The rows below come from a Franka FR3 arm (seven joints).
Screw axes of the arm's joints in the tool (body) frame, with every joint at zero. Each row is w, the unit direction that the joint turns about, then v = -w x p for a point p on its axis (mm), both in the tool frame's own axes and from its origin. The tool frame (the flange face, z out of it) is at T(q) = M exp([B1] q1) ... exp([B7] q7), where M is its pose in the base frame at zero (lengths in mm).
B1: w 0 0 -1 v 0 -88 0
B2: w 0 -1 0 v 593 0 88
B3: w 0 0 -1 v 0 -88 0
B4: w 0 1 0 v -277 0 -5.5
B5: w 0 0 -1 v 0 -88 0
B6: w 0 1 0 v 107 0 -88
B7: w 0 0 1 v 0 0 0
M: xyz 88 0 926 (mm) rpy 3.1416 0 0 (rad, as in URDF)
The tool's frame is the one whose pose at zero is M.
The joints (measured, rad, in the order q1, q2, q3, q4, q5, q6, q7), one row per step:
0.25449, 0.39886, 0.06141, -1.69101, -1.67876, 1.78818, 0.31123
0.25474, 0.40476, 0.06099, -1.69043, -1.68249, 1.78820, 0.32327
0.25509, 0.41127, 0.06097, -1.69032, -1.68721, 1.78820, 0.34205
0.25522, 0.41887, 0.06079, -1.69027, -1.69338, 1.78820, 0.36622
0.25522, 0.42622, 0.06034, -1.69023, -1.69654, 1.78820, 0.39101
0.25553, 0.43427, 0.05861, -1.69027, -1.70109, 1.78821, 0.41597
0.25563, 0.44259, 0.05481, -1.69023, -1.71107, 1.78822, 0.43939
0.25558, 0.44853, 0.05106, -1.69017, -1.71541, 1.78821, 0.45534
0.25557, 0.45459, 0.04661, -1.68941, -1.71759, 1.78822, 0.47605
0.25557, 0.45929, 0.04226, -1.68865, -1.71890, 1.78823, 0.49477
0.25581, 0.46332, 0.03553, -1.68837, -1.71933, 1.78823, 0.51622
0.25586, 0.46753, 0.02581, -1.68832, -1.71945, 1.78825, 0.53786
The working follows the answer.
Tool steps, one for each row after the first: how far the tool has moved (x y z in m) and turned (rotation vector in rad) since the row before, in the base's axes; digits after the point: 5 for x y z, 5 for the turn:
0.00077, 0.00016, -0.00343, 0.00180, -0.00614, 0.00127
0.00071, 0.00047, -0.00401, 0.00442, -0.01105, 0.00203
0.00086, 0.00027, -0.00467, 0.00579, -0.01490, 0.00230
0.00073, -0.00005, -0.00473, 0.00858, -0.01483, 0.00043
0.00089, -0.00055, -0.00512, 0.00686, -0.01471, 0.00037
0.00133, -0.00176, -0.00484, 0.00080, -0.01488, 0.00134
0.00094, -0.00201, -0.00362, 0.00197, -0.00936, -0.00145
0.00102, -0.00241, -0.00351, 0.00608, -0.01345, -0.00321
0.00088, -0.00239, -0.00265, 0.00604, -0.01288, -0.00349
0.00089, -0.00367, -0.00240, 0.00709, -0.01548, -0.00585
0.00110, -0.00556, -0.00255, 0.00588, -0.01560, -0.00880

Tool pose at each row, in the base's axes (x y z in m, rotation vector in rad; rounded; the steps above come from the unrounded poses):
0.66668, 0.12273, 0.42562, 1.49917, 0.60267, 0.26433
0.66745, 0.12289, 0.42219, 1.49927, 0.59864, 0.27043
0.66816, 0.12335, 0.41818, 1.50060, 0.59112, 0.28161
0.66902, 0.12363, 0.41350, 1.50230, 0.58063, 0.29626
0.66975, 0.12358, 0.40877, 1.50709, 0.56853, 0.31033
0.67063, 0.12304, 0.40365, 1.51019, 0.55657, 0.32370
0.67197, 0.12128, 0.39881, 1.50712, 0.54576, 0.33599
0.67291, 0.11927, 0.39519, 1.50709, 0.53704, 0.34238
0.67393, 0.11686, 0.39168, 1.51039, 0.52330, 0.35171
0.67481, 0.11447, 0.38903, 1.51379, 0.50977, 0.36037
0.67570, 0.11080, 0.38663, 1.51797, 0.49222, 0.36943
0.67680, 0.10524, 0.38408, 1.52144, 0.47242, 0.37589

